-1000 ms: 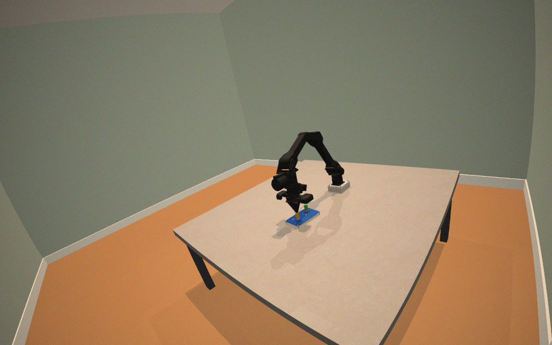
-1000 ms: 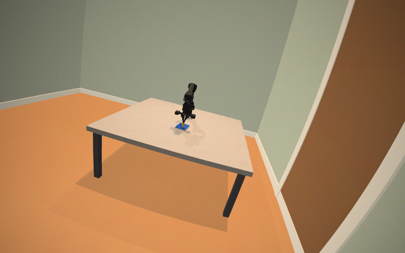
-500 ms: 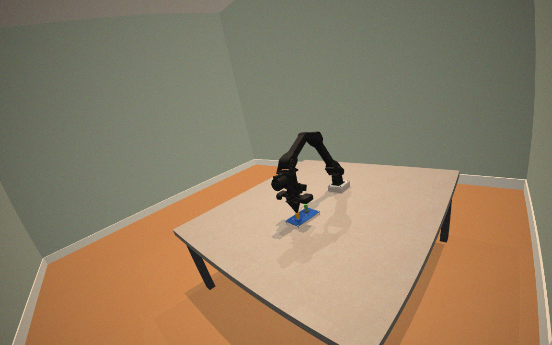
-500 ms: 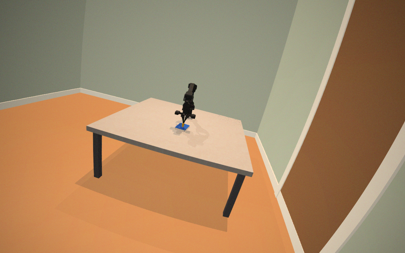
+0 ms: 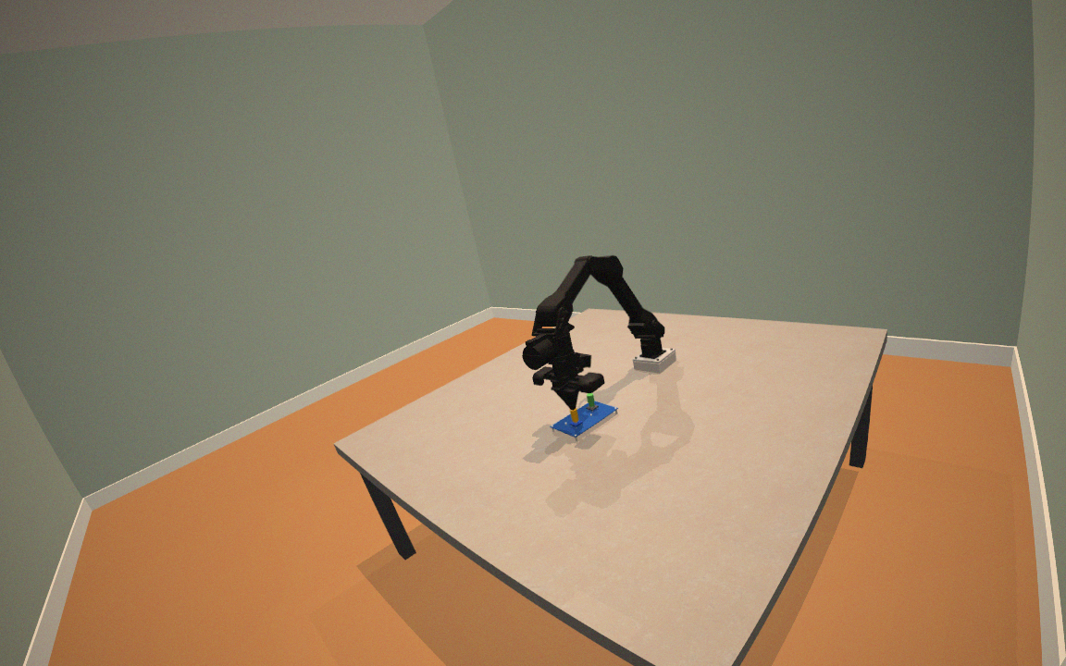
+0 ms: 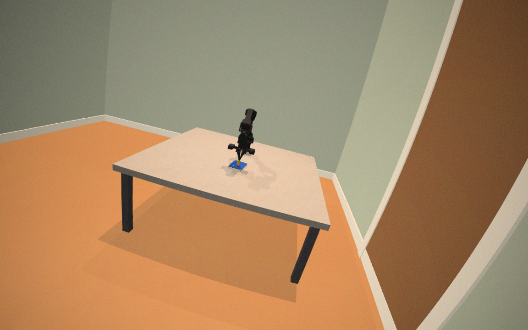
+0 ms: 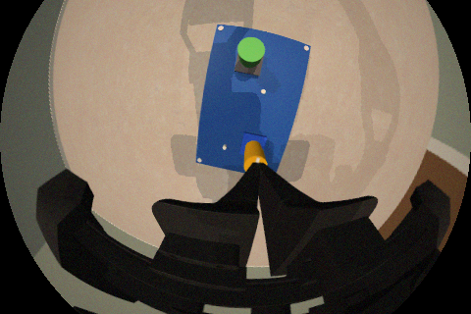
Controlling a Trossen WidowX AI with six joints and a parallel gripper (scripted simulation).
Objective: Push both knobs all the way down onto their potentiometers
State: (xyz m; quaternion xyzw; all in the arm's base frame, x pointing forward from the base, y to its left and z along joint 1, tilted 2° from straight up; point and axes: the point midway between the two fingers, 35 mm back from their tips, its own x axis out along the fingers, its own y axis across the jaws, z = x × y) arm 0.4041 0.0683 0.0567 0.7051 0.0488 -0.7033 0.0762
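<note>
The orange knob is 1 cm below my gripper tip. From my gripper tip the other things lie so: green knob: 8 cm behind, 2 cm to the right, 2 cm below.
</note>
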